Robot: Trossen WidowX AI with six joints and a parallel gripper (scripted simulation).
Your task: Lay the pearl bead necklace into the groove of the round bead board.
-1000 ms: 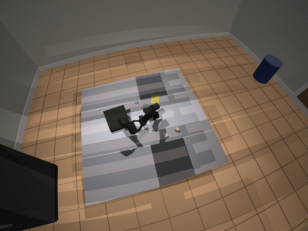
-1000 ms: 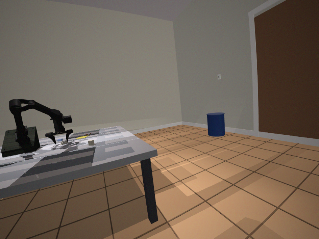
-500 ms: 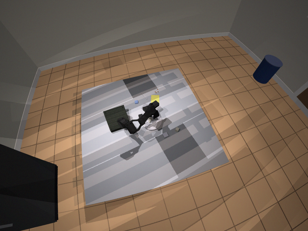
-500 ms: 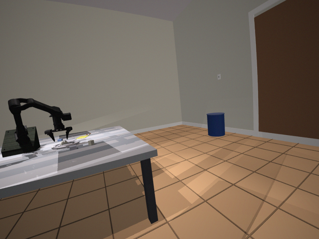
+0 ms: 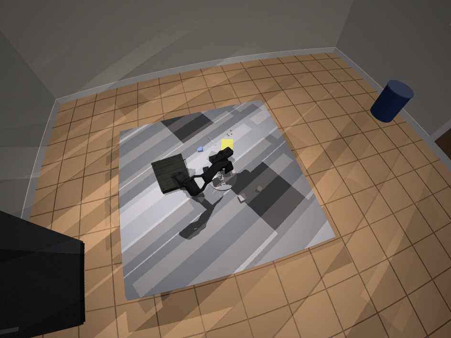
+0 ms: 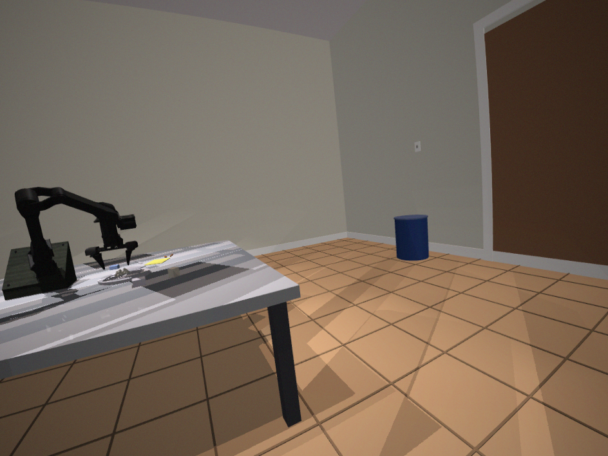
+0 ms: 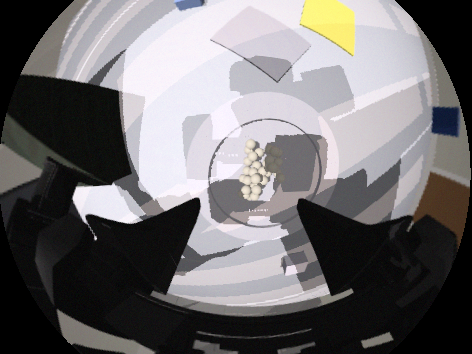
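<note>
Now: the round bead board 4 cm below my gripper tip and 2 cm ahead of it. The rest, counted from my gripper tip: grey card 18 cm to the left, 5 cm below, 4 cm ahead; beige cube 22 cm ahead, 18 cm to the right, 3 cm below; white block 19 cm to the right, 9 cm ahead, 4 cm below.
</note>
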